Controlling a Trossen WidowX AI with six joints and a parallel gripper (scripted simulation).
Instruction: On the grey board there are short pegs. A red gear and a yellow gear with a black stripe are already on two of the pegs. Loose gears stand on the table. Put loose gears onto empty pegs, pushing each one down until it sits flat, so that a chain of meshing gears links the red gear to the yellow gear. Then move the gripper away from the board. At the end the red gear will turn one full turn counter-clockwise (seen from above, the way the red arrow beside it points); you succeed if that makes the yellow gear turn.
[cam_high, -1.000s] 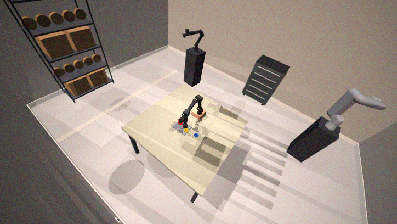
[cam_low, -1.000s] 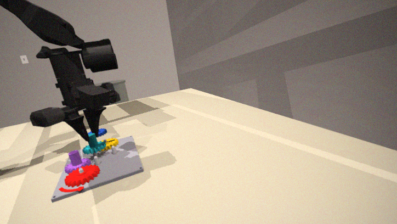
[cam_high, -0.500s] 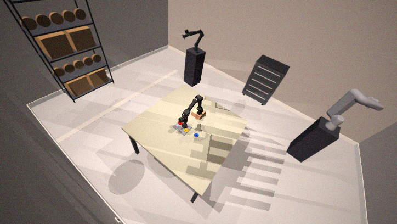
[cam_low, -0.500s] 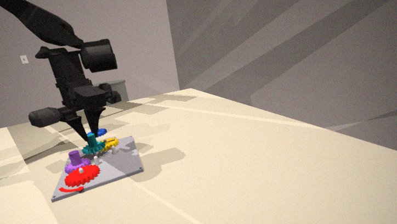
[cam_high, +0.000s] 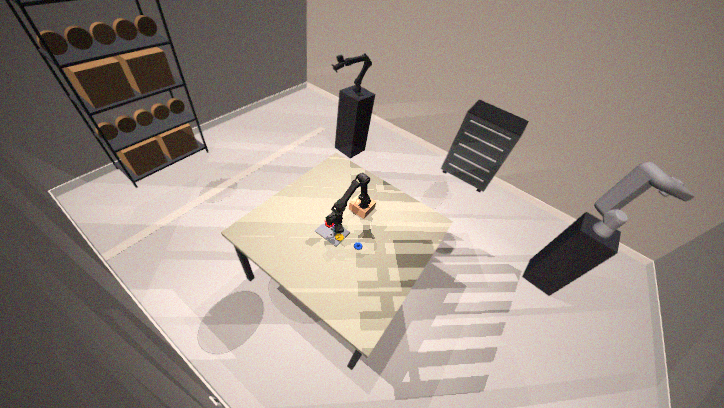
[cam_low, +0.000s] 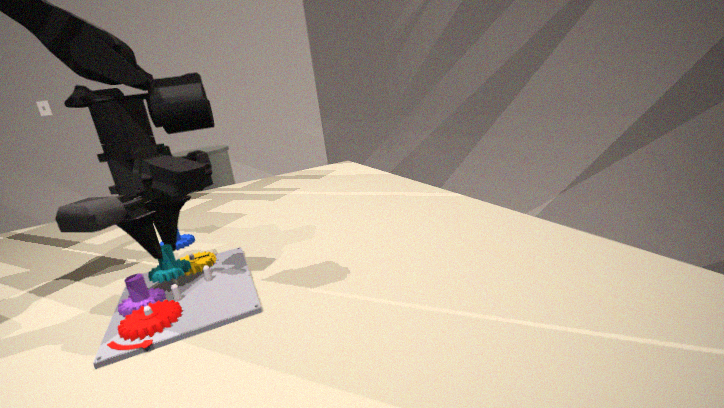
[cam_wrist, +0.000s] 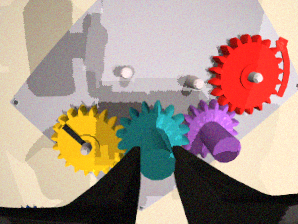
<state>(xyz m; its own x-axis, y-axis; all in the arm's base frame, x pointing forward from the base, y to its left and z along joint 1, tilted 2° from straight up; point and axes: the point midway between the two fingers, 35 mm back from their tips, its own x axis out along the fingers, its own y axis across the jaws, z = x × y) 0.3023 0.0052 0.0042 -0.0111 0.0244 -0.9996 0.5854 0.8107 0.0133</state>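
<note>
Now: the grey board 5 cm below my gripper tip, 2 cm to the right of it and 2 cm ahead of it. The rest, counted from my gripper tip: yellow gear: 5 cm to the left, 4 cm below, 2 cm ahead; teal gear: 1 cm below; purple gear: 4 cm to the right, 3 cm below, 3 cm behind.
</note>
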